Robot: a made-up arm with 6 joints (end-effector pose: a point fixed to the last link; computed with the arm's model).
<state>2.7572 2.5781 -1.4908 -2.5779 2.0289 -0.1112</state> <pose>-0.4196 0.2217 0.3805 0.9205 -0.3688 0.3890</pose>
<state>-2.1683 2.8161 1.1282 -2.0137 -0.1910 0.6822</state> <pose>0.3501 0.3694 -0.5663 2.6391 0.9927 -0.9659</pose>
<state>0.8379 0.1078 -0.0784 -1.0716 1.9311 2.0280</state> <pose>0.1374 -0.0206 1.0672 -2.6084 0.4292 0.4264</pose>
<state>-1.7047 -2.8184 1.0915 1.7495 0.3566 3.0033</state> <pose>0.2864 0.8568 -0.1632 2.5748 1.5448 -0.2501</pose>
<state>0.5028 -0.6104 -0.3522 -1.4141 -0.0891 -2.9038</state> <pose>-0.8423 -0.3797 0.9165 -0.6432 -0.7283 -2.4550</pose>
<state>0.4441 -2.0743 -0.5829 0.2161 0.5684 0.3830</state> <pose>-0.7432 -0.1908 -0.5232 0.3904 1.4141 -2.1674</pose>
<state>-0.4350 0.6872 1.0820 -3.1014 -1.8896 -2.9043</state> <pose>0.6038 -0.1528 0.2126 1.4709 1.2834 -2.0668</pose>
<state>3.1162 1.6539 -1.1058 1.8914 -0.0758 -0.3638</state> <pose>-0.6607 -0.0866 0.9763 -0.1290 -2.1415 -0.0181</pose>
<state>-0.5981 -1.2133 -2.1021 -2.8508 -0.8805 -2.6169</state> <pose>-0.1739 0.2966 -0.4092 -1.5278 -0.7799 2.2565</pose>
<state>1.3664 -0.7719 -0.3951 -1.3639 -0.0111 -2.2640</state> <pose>-0.2463 -0.9860 0.7452 0.4284 -1.1621 -1.3609</pose>
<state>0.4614 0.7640 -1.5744 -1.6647 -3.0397 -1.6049</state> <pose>-0.1745 0.0785 0.7178 1.3705 0.9850 -0.1935</pose>
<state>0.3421 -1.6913 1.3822 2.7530 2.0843 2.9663</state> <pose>-0.6922 -0.0471 0.5835 0.7477 1.9741 -1.4891</pose>
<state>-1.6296 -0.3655 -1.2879 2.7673 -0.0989 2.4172</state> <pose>0.1338 0.9549 0.4708 -1.9719 -1.9320 0.4562</pose>
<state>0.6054 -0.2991 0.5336 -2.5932 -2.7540 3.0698</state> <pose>-0.1078 0.1133 0.8922 0.4586 1.6163 -0.1233</pose>
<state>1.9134 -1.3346 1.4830 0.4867 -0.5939 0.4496</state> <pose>0.0484 -0.3376 1.1007 -1.4378 -0.5895 -1.1850</pose>
